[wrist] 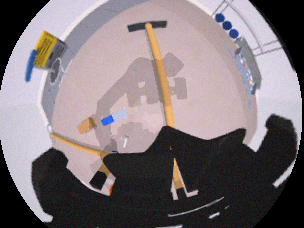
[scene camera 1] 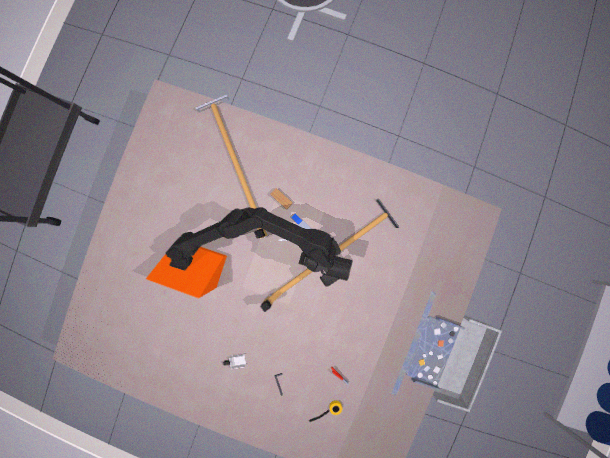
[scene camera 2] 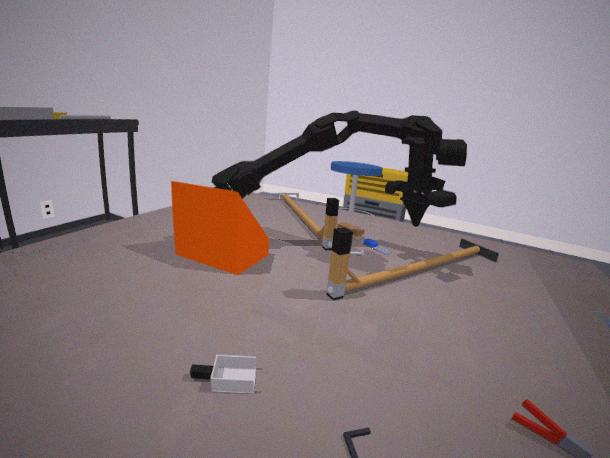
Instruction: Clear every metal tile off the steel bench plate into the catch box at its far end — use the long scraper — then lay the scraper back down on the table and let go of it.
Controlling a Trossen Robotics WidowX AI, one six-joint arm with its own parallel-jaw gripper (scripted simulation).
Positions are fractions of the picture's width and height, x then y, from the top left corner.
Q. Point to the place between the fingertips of my gripper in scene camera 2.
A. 0.68, 0.49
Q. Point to a long scraper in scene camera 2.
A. At 0.56, 0.52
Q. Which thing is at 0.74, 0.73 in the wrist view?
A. My gripper.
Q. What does my gripper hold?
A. Nothing.
